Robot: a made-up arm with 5 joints.
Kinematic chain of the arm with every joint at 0, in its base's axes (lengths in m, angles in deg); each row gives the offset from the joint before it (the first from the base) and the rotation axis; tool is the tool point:
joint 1: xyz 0 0 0.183 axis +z
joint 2: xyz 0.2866 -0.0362 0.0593 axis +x
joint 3: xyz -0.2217 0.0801 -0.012 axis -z
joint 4: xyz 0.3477 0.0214 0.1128 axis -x
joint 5: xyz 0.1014 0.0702 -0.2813 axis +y
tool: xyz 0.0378 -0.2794 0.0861
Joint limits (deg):
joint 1: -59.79..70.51
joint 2: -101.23..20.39
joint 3: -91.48..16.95
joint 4: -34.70..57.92
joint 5: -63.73..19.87
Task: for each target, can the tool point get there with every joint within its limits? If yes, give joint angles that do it. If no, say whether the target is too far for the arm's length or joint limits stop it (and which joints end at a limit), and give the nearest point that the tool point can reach.
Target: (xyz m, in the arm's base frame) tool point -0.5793 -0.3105 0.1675
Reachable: no: joint limits stop it (at a limit: joint 1, joint 2, joint 3, joint 5) | nearest point -0.1270 -0.4868 0.2517 | short by 0.493 m
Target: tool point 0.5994 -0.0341 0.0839
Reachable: yes | joints -3.92 -77.65 -36.12 23.77 -3.25
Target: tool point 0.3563 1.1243 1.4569
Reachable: no: too far | nearest point 0.1720 0.5427 0.6061 | short by 1.047 m
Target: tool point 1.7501 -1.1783 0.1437
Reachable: no: too far | nearest point 0.5679 -0.3647 0.2069 | short by 1.436 m
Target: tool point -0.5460 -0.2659 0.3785
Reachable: no: joint limits stop it (at a limit: joint 1, joint 3, joint 4, joint 5) | nearest point -0.1310 -0.4914 0.3199 | short by 0.476 m
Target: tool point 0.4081 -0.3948 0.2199
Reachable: yes | joints -42.98 -47.09 -23.40 21.59 -27.40
